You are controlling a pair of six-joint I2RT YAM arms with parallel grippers.
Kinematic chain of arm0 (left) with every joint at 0, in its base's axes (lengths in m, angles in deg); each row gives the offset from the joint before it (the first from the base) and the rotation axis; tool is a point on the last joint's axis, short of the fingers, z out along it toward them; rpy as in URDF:
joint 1: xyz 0 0 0.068 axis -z
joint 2: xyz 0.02 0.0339 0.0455 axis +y
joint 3: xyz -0.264 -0.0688 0 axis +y
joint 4: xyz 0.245 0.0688 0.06 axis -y
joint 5: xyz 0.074 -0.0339 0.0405 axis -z
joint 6: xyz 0.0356 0 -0.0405 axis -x
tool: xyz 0 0 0 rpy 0 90 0
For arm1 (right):
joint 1: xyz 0 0 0.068 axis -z
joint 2: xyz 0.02 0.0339 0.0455 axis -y
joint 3: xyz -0.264 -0.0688 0 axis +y
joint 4: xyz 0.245 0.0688 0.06 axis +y
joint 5: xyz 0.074 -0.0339 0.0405 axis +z
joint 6: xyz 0.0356 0 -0.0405 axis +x
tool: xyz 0 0 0 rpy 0 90 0
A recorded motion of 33 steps. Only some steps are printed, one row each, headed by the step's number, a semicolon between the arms.
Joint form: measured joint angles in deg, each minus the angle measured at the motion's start. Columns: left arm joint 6, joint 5, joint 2, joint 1, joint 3, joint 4; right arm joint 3, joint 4, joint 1, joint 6, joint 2, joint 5.
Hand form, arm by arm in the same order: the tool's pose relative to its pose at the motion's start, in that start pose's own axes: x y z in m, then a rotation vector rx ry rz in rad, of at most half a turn. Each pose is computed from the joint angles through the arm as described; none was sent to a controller.
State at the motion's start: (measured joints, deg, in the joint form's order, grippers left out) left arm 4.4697 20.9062 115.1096 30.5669 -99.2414 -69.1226; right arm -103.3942 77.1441 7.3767 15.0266 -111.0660 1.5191
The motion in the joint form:
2: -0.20 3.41 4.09 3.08 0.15 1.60; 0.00 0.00 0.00 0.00 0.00 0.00
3: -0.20 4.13 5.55 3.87 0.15 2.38; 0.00 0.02 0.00 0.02 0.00 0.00
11: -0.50 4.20 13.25 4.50 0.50 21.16; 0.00 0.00 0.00 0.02 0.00 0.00
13: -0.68 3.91 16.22 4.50 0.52 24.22; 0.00 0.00 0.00 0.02 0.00 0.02
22: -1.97 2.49 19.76 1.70 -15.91 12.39; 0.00 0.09 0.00 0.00 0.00 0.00
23: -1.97 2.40 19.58 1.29 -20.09 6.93; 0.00 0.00 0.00 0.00 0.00 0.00
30: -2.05 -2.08 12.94 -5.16 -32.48 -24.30; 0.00 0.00 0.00 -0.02 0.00 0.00
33: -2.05 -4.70 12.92 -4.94 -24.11 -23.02; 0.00 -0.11 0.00 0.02 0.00 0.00
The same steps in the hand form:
2: -0.0057 -0.0128 0.0340 0.0580 0.0678 0.0353; 0.0000 0.0000 0.0000 0.0000 0.0000 0.0000
3: -0.0079 -0.0152 0.0454 0.0697 0.0852 0.0430; 0.0000 0.0000 0.0000 0.0001 0.0003 0.0004
11: -0.0451 -0.0055 0.1002 0.0914 -0.0822 0.1308; 0.0000 0.0000 0.0000 0.0000 0.0000 0.0003
13: -0.0505 0.0016 0.1208 0.0864 -0.0841 0.1342; 0.0000 0.0000 0.0000 -0.0003 0.0001 0.0003
22: -0.0826 0.0050 0.0739 0.0558 -0.1239 0.1177; 0.0002 0.0000 0.0000 0.0004 0.0015 0.0000
23: -0.0829 0.0014 0.0547 0.0520 -0.1090 0.1038; 0.0000 0.0000 0.0000 0.0000 0.0000 0.0000
30: -0.0356 0.0162 -0.0608 -0.0432 0.0450 -0.0771; 0.0000 0.0000 0.0000 0.0000 0.0000 -0.0003
33: -0.0285 0.0288 -0.0281 -0.0902 0.1630 -0.1119; -0.0002 0.0001 0.0000 -0.0005 -0.0019 0.0003

